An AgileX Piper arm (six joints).
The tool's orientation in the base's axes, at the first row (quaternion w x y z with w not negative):
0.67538, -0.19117, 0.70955, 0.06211
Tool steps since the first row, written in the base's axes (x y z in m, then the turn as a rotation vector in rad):
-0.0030, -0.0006, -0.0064, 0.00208, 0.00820, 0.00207
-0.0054, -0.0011, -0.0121, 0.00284, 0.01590, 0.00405
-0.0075, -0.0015, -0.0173, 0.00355, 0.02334, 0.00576
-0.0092, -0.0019, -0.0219, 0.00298, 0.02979, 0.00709
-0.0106, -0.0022, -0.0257, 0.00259, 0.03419, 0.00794
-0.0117, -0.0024, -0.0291, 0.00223, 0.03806, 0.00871
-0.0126, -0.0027, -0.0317, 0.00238, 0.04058, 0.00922
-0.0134, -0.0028, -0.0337, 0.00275, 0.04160, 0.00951
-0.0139, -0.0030, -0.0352, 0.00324, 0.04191, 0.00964
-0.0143, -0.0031, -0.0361, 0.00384, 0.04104, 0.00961
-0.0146, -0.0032, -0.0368, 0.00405, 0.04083, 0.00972
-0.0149, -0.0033, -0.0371, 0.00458, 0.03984, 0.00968
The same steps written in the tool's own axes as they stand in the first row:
0.0064, 0.0016, -0.0025, -0.00360, 0.00645, 0.00462
0.0122, 0.0030, -0.0045, -0.00700, 0.01292, 0.00784
0.0174, 0.0042, -0.0061, -0.01008, 0.01921, 0.01094
0.0220, 0.0052, -0.0075, -0.01259, 0.02512, 0.01254
0.0258, 0.0061, -0.0086, -0.01424, 0.02916, 0.01363
0.0292, 0.0069, -0.0094, -0.01572, 0.03271, 0.01457
0.0318, 0.0074, -0.0102, -0.01669, 0.03489, 0.01554
0.0338, 0.0079, -0.0108, -0.01718, 0.03564, 0.01622
0.0353, 0.0082, -0.0112, -0.01737, 0.03573, 0.01677
0.0362, 0.0084, -0.0116, -0.01719, 0.03473, 0.01704
0.0370, 0.0085, -0.0118, -0.01726, 0.03444, 0.01715
0.0373, 0.0086, -0.0121, -0.01704, 0.03335, 0.01731

